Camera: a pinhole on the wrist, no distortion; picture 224 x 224 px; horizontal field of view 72.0 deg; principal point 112.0 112.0 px. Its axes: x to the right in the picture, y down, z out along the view. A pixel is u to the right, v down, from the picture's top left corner.
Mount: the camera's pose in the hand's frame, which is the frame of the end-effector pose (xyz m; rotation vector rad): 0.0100 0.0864 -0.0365 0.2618 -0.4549 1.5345
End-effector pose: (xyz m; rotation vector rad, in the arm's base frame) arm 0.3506 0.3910 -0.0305 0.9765 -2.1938 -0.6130
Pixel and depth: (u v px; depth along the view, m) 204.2 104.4 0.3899
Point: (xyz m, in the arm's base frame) 0.0053 0.5464 -0.2427
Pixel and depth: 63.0 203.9 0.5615
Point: 0.4452 0.5510 -0.6043
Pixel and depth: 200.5 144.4 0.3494
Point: 0.0975 0.5991 -0.2385
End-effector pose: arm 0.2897 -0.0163 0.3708 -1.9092 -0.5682 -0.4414
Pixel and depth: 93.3 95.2 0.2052
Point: 0.2873 0.1214 0.3424
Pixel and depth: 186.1 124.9 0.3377
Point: 0.3020 0.2498 0.1463
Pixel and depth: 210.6 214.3 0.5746
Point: 0.0516 0.3871 -0.2296
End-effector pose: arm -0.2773 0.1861 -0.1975 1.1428 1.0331 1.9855
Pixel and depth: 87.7 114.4 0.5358
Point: 0.1359 0.3796 -0.2857
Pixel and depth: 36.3 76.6 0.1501
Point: -0.2223 0.2542 -0.2042
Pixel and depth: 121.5 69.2 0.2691
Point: -0.1019 0.3075 -0.1230
